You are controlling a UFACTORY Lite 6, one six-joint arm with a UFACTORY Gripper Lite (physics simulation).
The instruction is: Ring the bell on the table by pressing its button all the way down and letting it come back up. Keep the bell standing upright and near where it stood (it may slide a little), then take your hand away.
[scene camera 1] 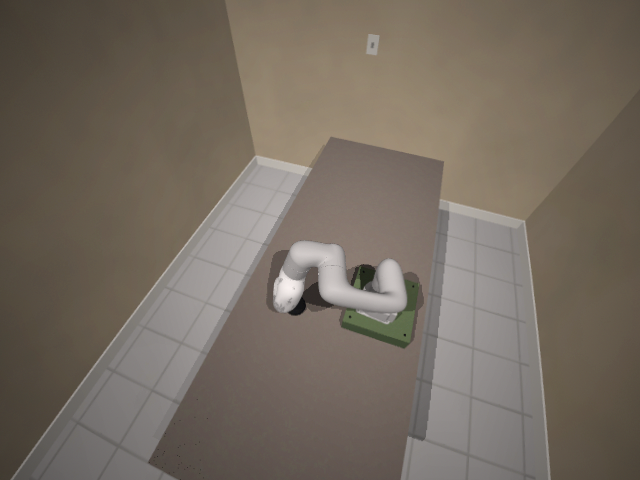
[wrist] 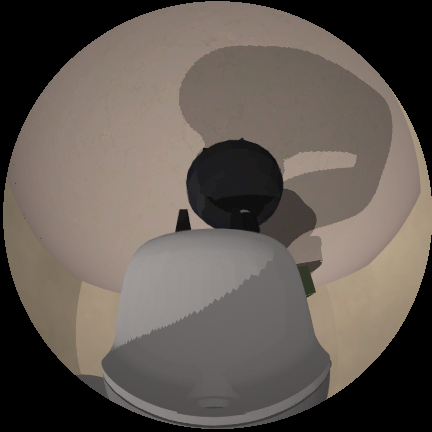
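Observation:
The black round bell stands upright on the table, partly hidden by the arm's white hand in the scene view. My gripper is open: its two dark fingers stand apart, with no object held between them. In the wrist view the right finger overlaps the bell's near part, and a small light spot, perhaps the button, shows at its tip. The left finger is beside the bell's lower left edge. Whether a finger touches the button, and how far down the button is, cannot be told. The fingers are hidden in the scene view.
The brown table carries the arm's green base plate to the right of the bell in the scene view. The bent white arm reaches across from it. The table's long left edge runs close to the hand. A wall is behind the table's far end.

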